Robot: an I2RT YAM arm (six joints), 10 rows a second.
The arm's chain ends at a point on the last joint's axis. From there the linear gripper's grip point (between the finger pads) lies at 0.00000 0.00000 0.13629 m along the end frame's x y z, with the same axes.
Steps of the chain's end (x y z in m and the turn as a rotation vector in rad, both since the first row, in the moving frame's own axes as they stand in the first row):
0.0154, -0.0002, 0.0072, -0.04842, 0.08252, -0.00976
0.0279, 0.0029, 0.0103, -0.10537, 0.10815, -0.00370
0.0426, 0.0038, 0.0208, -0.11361, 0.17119, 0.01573
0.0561, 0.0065, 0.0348, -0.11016, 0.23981, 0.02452
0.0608, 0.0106, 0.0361, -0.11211, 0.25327, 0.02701
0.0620, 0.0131, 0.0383, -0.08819, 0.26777, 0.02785
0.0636, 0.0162, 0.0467, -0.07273, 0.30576, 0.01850
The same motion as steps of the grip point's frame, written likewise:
0.0267, 0.0063, 0.0066, -0.04842, 0.08252, -0.00976
0.0426, 0.0172, 0.0087, -0.10537, 0.10815, -0.00370
0.0656, 0.0194, 0.0179, -0.11361, 0.17119, 0.01573
0.0882, 0.0217, 0.0301, -0.11016, 0.23981, 0.02452
0.0947, 0.0261, 0.0309, -0.11211, 0.25327, 0.02701
0.0978, 0.0255, 0.0329, -0.08819, 0.26777, 0.02785
0.1045, 0.0263, 0.0400, -0.07273, 0.30576, 0.01850

